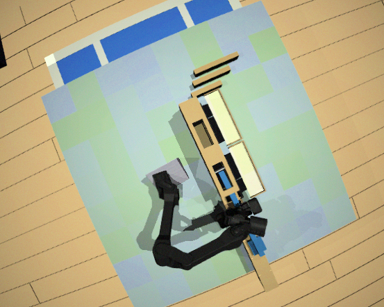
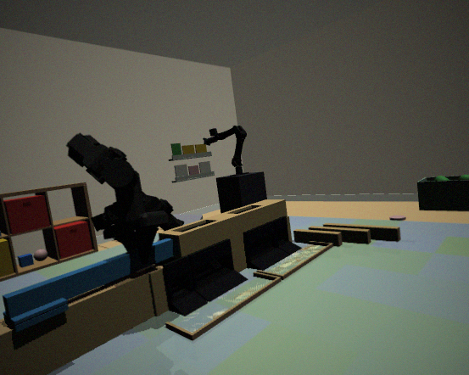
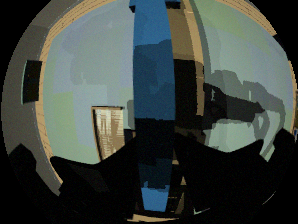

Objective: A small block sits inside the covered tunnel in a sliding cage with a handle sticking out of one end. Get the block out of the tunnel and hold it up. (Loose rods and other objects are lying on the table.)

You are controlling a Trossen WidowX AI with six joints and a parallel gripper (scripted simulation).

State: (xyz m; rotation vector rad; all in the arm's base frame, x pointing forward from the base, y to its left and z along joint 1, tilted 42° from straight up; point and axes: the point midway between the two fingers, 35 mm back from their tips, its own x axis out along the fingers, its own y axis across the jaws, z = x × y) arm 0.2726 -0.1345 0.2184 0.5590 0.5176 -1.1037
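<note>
Now: the tan covered tunnel 10 mm ahead of my gripper tip, 70 mm to the left of it and 40 mm below it.
</note>
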